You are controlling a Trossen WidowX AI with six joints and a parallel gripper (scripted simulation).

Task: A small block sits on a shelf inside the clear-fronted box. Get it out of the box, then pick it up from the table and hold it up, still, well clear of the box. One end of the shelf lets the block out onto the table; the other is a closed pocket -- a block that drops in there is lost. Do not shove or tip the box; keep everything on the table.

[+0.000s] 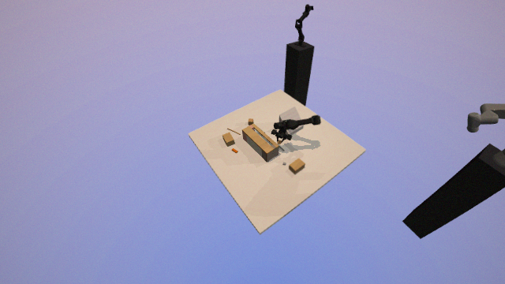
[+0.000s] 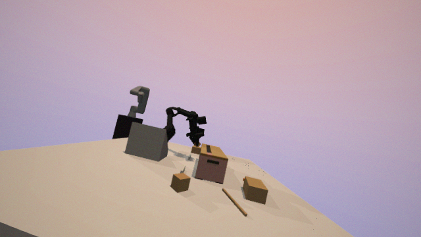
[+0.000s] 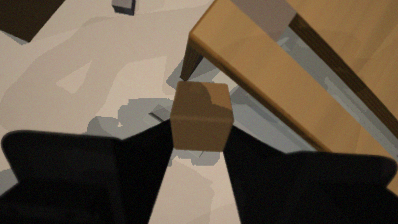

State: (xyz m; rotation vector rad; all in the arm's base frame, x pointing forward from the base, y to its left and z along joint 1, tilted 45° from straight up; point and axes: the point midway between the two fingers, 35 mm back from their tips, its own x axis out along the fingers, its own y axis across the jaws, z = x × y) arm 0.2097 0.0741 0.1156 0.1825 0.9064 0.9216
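My gripper tip is now 2 cm below the brown cube and 1 cm to the right of it. Also, from my gripper tip: orange piece: 36 cm ahead, 22 cm to the right, 10 cm below; then grey block: 16 cm to the left, 10 cm below, 6 cm ahead; then long wooden box: 14 cm to the right, 9 cm ahead, 4 cm below.
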